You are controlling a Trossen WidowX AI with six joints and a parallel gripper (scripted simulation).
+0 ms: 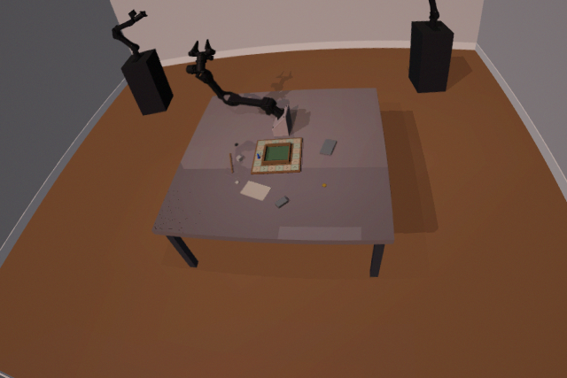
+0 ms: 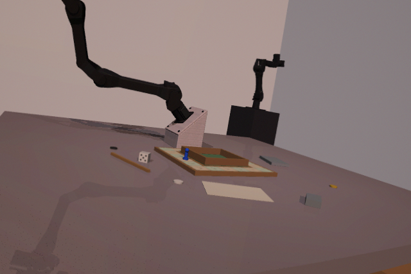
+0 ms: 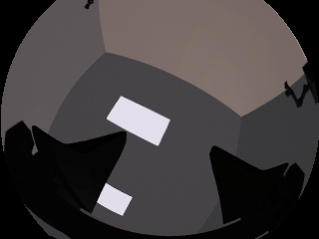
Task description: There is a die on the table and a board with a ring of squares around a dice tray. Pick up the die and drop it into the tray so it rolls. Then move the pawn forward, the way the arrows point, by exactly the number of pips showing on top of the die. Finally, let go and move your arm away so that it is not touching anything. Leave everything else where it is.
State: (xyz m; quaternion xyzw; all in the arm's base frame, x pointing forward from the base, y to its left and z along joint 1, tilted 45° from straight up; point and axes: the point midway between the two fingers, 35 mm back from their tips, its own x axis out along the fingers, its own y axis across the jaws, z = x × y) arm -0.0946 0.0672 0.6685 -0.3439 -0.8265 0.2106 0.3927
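My gripper tip is 630 mm above the white die, 460 mm short of it and 140 mm to the right of it. Round my gripper tip: blue pawn: 610 mm below, 470 mm ahead, 270 mm to the left; then wooden stick: 630 mm below, 480 mm ahead, 90 mm to the left; then small black piece: 640 mm below, 310 mm ahead, 110 mm to the left.
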